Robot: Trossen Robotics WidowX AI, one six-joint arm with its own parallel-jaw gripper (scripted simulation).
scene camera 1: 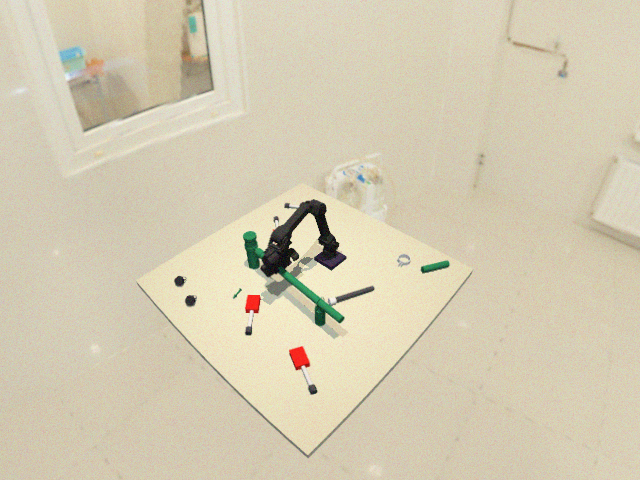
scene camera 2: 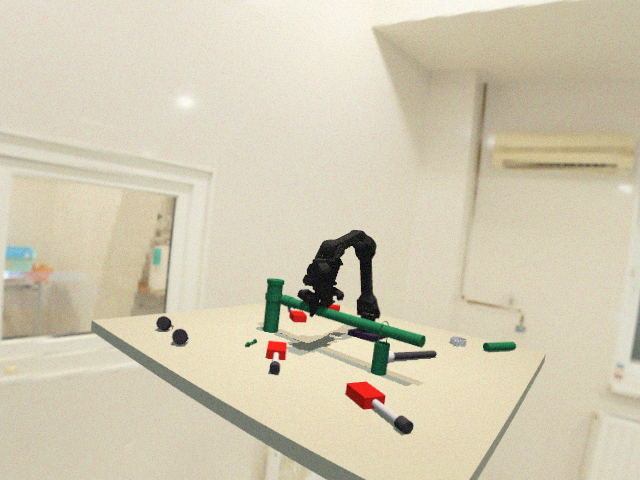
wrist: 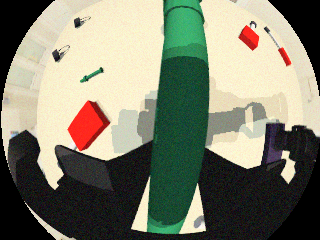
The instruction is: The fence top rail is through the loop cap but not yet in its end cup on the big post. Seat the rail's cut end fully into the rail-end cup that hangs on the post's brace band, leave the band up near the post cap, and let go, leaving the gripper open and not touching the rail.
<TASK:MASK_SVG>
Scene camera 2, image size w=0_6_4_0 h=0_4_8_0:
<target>gripper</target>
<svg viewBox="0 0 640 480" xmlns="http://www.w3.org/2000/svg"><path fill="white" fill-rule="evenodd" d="M297 295L298 298L309 304L311 318L320 306L329 308L335 303L333 296L336 296L338 301L342 301L344 298L344 293L333 287L337 285L335 280L325 278L313 281L308 275L304 276L303 283L305 283L305 286L312 286L315 292L303 289L299 290Z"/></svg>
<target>green top rail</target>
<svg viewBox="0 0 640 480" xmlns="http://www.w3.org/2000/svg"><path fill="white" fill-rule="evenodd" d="M315 313L316 316L335 320L379 335L380 328L381 336L393 340L396 339L423 348L426 342L424 335L384 324L380 328L381 323L320 306ZM289 299L289 307L309 313L309 304L298 299Z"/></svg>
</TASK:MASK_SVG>
